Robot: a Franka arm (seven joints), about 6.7 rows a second.
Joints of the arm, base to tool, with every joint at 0 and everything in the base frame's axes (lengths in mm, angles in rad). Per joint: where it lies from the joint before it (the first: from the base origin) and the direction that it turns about. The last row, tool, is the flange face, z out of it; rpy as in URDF.
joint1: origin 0 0 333 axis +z
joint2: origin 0 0 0 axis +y
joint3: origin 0 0 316 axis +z
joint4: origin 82.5 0 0 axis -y
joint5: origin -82.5 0 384 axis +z
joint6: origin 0 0 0 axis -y
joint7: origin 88 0 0 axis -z
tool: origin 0 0 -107 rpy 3.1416 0 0
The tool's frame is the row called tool.
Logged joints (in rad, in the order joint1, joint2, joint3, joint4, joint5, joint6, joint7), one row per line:
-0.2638, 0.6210, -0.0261, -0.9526, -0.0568, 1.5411, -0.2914
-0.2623, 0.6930, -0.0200, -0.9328, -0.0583, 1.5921, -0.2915
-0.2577, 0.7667, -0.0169, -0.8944, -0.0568, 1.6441, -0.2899
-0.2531, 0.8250, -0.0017, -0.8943, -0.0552, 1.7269, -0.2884
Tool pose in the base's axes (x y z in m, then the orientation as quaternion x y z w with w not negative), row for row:
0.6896, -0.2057, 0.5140, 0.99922, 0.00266, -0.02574, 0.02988
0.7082, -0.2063, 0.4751, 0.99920, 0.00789, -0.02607, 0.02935
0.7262, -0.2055, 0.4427, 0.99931, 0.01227, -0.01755, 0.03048
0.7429, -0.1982, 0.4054, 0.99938, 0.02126, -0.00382, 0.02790
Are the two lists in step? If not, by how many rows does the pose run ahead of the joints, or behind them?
They are in step.
